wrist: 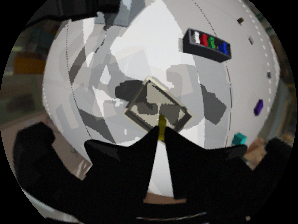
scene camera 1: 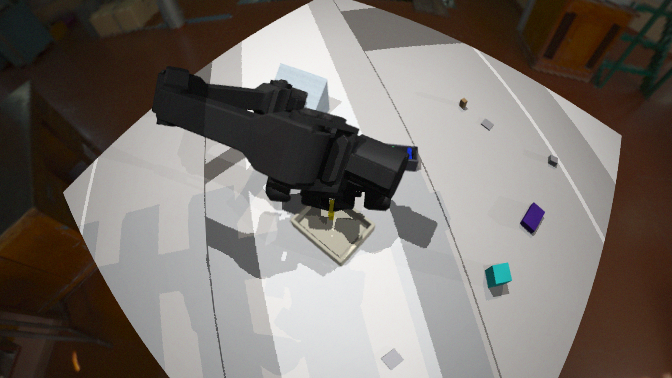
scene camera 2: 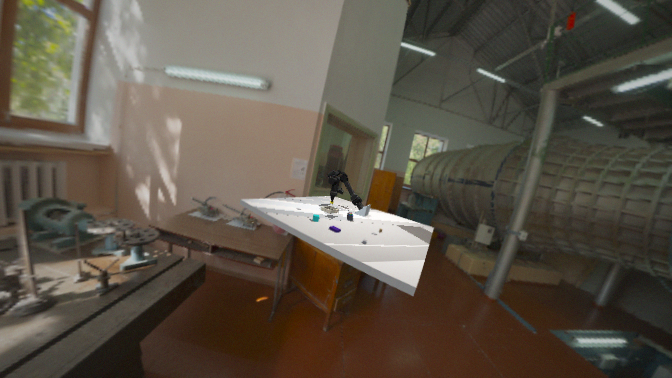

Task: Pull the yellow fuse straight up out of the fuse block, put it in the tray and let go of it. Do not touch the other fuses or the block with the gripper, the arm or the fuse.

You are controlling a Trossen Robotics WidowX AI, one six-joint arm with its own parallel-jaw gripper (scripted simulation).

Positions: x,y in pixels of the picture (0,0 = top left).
Labels:
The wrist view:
my gripper: 161,129
tray: 151,100
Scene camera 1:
my gripper: 331,208

